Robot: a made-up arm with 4 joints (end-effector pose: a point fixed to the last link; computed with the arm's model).
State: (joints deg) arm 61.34 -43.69 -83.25 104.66
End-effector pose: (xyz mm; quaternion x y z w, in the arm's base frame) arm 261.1 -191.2 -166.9 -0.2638 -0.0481 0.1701 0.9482
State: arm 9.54 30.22 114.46 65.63
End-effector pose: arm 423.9 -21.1 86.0 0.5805 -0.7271 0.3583 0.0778
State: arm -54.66 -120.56 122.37 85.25
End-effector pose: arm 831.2 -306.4 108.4 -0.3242 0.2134 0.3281 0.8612
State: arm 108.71 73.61 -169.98 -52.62
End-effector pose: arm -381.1 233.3 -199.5 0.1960 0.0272 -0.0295 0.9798
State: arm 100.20 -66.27 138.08 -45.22
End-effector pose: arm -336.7 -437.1 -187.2 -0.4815 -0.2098 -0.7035 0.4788
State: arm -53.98 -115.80 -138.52 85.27
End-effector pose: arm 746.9 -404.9 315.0 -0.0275 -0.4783 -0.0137 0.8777
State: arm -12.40 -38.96 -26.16 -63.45
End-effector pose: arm 298.6 -236.4 246.1 0.9320 0.0945 0.3485 0.0302
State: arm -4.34 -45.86 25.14 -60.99
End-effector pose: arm 281.5 -381.5 81.2 -0.7326 -0.3427 -0.5688 0.1494
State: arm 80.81 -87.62 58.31 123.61
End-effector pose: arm -304.3 -438.3 -84.6 0.2452 -0.8382 -0.3010 0.3830
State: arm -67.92 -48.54 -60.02 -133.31
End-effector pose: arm 186.9 -221.5 474.7 0.6240 -0.6262 0.4566 0.1001
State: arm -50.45 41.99 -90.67 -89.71
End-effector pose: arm 541.0 312.1 327.0 0.3309 -0.6852 0.2704 0.5898
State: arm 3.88 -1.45 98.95 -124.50
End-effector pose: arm 410.3 -257.1 101.1 -0.6033 -0.3683 -0.6646 0.2423
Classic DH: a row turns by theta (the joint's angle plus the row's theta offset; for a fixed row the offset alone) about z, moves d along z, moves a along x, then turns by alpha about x. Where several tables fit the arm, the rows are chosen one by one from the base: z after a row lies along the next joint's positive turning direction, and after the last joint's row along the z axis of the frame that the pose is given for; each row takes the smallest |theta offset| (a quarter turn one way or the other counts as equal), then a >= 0, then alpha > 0; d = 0 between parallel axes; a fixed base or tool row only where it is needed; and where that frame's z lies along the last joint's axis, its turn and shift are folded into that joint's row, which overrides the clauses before.
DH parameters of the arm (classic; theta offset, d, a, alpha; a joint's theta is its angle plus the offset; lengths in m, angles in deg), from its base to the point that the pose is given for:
base (fixed): 0 0.19 0.09 -90
joint 1: 90 -0.09 0.39 -90
joint 2: 84.06 -0.2757 -0.0676 -101.85
joint 3: -76.97 0.2869 0.1427 55.38
joint 4: -13.76 0.0887 -0.0173 132.36
tool (fixed): 95.04 -0.0289 0 0

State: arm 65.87 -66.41 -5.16 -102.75
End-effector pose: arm 22.8 -415.4 -29.0 0.9578 -0.2281 -0.1747 0.0121
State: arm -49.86 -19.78 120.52 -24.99
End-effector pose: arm 428.3 -321.3 422.6 -0.3084 0.8339 0.3829 0.2508
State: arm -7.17 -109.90 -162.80 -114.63
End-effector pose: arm 677.3 -395.0 -192.4 0.6381 -0.0595 -0.6913 0.3337
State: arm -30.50 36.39 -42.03 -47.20
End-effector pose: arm 394.8 281.8 176.9 0.7604 0.0166 0.2363 0.6047
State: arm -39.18 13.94 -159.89 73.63
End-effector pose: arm 528.8 6.5 427.4 -0.8641 0.1037 -0.3494 0.3471
